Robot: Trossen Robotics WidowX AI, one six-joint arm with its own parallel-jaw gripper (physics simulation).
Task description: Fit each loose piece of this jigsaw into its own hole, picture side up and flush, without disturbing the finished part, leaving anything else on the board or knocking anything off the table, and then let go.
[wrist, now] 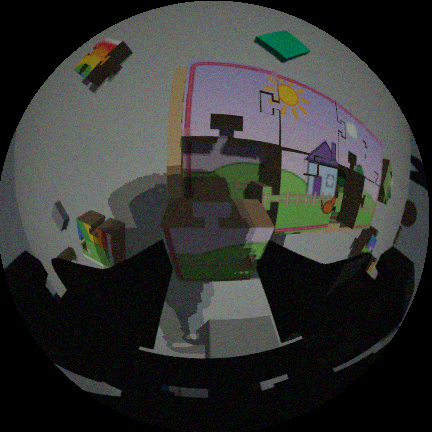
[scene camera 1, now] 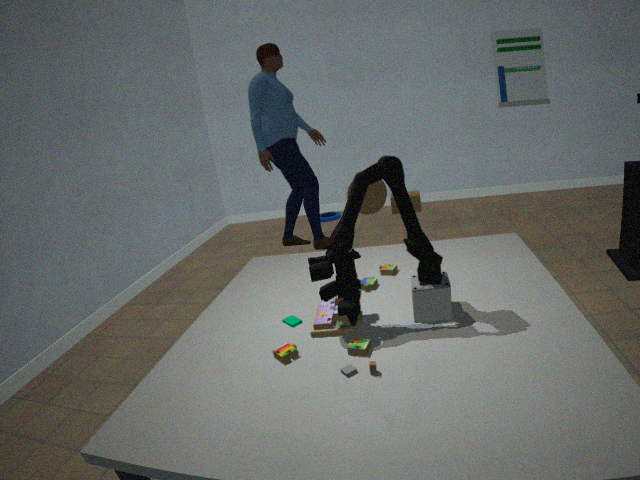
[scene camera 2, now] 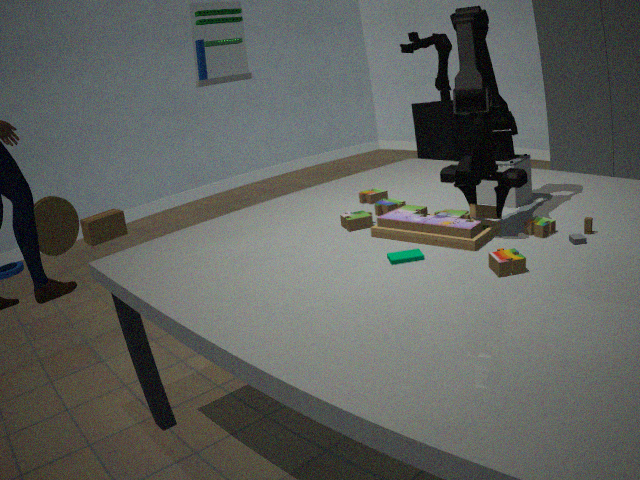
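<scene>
The gripper (scene camera 1: pixel 351 316) (scene camera 2: pixel 485 210) (wrist: pixel 215 247) is shut on a jigsaw piece (scene camera 2: pixel 484 211) (wrist: pixel 212 260), with purple, green and a red border on its picture side. It holds the piece low beside the near-left corner of the wooden board (scene camera 1: pixel 324 333) (scene camera 2: pixel 418 237) (wrist: pixel 176 115) in the wrist view; the fingers hide much of it in scene camera 1. The finished part (scene camera 1: pixel 324 312) (scene camera 2: pixel 429 219) (wrist: pixel 235 95) shows sky, sun, house and fence. In the wrist view, a corner hole (wrist: pixel 225 161) lies just beyond the held piece; another hole (wrist: pixel 352 200) lies right of the house.
Picture-topped blocks lie around the board: a rainbow one (scene camera 1: pixel 285 351) (scene camera 2: pixel 507 258) (wrist: pixel 100 60), a green-red one (scene camera 1: pixel 358 346) (scene camera 2: pixel 541 226) (wrist: pixel 100 240), and several others (scene camera 1: pixel 388 268) (scene camera 2: pixel 356 220). A green tile (scene camera 1: pixel 292 320) (scene camera 2: pixel 405 256) (wrist: pixel 282 45), grey block (scene camera 1: pixel 348 370) (scene camera 2: pixel 577 238) and small brown peg (scene camera 1: pixel 372 367) (scene camera 2: pixel 588 225) stand nearby.
</scene>
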